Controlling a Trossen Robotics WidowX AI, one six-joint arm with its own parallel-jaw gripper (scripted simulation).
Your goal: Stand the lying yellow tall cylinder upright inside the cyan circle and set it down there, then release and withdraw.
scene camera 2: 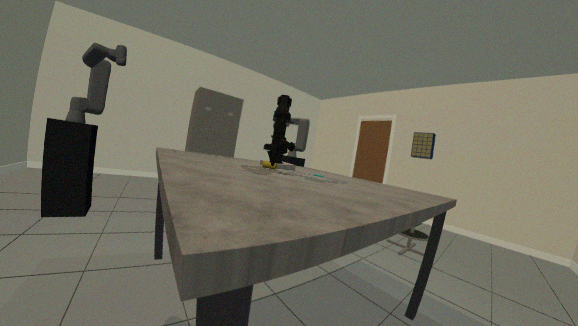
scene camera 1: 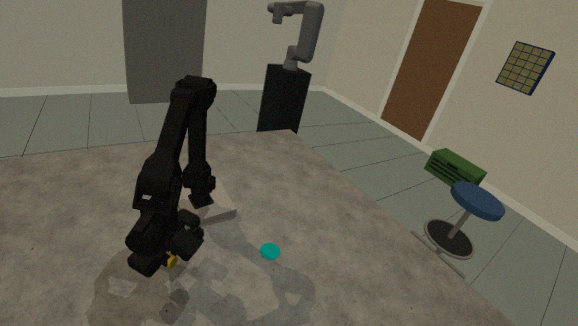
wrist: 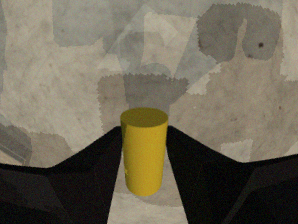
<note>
My gripper carries a yellow tall cylinder.
My gripper is seen too in the wrist view.
</note>
